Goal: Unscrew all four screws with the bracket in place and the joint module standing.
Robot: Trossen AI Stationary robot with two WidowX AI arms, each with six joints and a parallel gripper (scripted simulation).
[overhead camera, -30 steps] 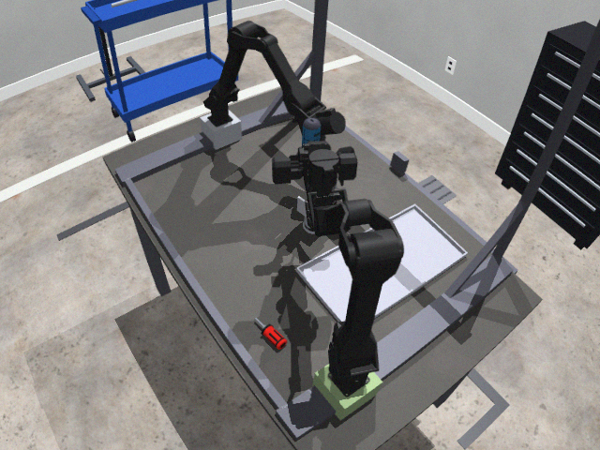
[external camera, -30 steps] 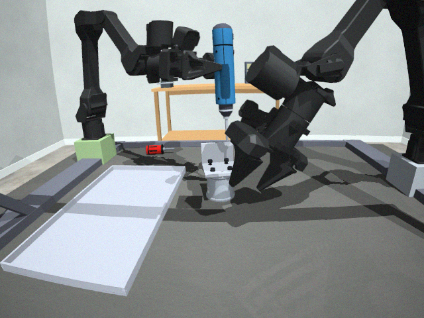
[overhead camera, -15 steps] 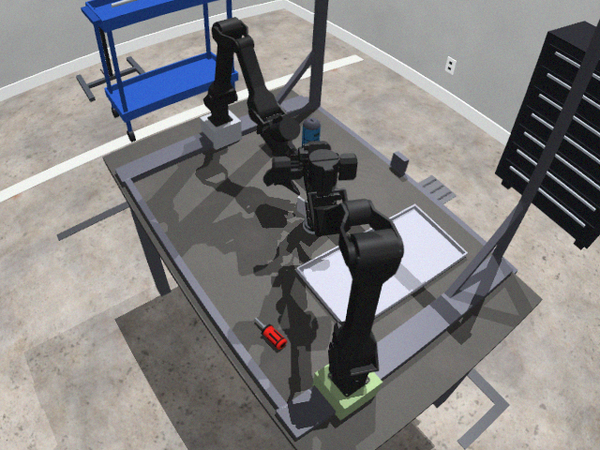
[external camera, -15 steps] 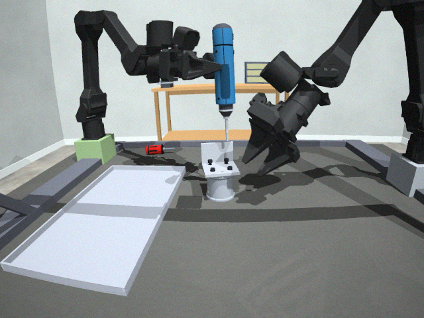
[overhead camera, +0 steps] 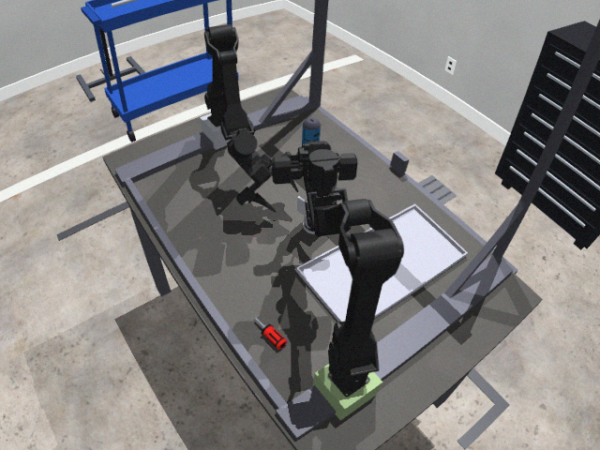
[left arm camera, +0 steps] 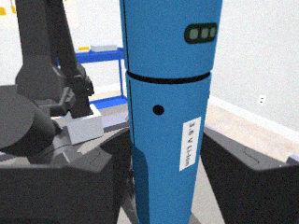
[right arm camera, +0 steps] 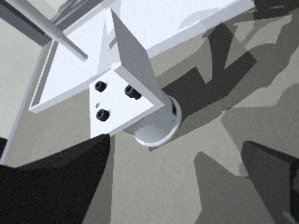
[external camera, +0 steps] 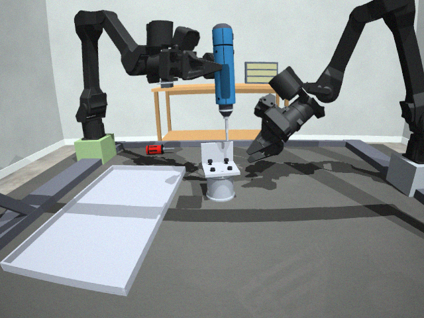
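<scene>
My right gripper is now 80 mm past the joint module, 70 mm to the right of it and 60 mm above it. Also, from my right hand: white tray (200 mm behind, 260 mm to the left, 80 mm below); then white bracket (80 mm behind, 70 mm to the left, 20 mm below); then screwdriver bit (60 mm behind, 60 mm to the left, 50 mm above).
</scene>
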